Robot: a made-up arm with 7 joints.
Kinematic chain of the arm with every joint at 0, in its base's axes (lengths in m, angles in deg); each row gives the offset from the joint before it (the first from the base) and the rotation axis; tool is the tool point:
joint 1: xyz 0 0.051 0 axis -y
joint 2: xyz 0 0.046 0 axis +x
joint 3: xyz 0 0 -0.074 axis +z
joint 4: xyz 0 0 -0.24 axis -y
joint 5: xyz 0 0 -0.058 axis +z
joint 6: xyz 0 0 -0.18 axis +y
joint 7: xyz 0 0 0 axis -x
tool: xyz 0 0 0
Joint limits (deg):
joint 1: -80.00..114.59
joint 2: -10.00..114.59
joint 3: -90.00..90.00
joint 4: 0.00..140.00
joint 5: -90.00..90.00
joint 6: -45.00..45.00
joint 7: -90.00..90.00
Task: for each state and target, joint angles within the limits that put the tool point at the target. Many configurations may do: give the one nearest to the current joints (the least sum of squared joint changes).
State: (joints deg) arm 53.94 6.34 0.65 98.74 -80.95 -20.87 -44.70
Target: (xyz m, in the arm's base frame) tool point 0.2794 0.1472 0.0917
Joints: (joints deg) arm 61.79 9.97 3.85 116.31 -80.95 -20.87 -44.70
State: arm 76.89 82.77 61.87 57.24 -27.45 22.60 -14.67
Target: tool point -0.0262 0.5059 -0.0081
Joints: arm 107.18 58.48 90.00 85.12 -27.45 22.60 -14.67
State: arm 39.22 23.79 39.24 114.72 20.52 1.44 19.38
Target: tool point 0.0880 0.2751 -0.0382
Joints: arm 24.82 21.53 65.40 139.89 20.52 1.44 19.38
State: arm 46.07 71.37 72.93 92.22 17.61 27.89 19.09
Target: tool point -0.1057 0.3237 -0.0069
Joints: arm 93.73 66.76 90.00 128.30 17.61 27.89 19.09
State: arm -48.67 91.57 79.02 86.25 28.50 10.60 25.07
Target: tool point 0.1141 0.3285 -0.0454
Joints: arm -62.94 65.19 61.58 125.39 28.50 10.60 25.07
